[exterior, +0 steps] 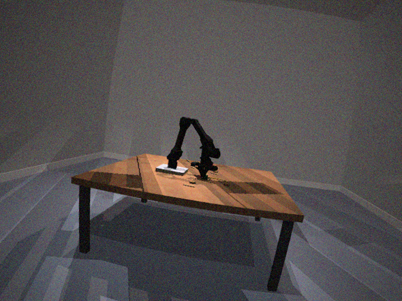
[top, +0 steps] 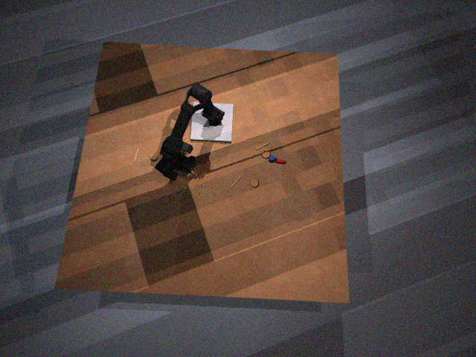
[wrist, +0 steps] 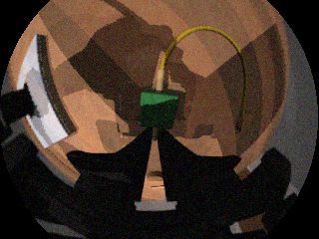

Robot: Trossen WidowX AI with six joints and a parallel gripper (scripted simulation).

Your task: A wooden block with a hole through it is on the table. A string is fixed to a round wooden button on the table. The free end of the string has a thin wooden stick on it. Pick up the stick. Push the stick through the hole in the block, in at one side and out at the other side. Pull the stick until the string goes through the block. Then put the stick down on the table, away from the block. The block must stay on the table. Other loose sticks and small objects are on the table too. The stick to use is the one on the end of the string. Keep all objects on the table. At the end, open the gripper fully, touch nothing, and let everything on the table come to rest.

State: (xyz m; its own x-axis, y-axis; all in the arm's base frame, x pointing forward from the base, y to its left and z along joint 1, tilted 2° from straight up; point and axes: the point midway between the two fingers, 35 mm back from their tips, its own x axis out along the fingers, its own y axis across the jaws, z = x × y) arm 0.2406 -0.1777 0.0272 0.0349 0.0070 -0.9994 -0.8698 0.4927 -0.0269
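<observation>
The green block is 10 mm ahead of my gripper tip and 20 mm to the left of it. Also, from my gripper tip: round wooden button 170 mm ahead, 80 mm to the right; then blue piece 20 mm behind, 450 mm to the left, 10 mm above; then thin wooden stick 20 mm ahead, 40 mm to the left.
</observation>
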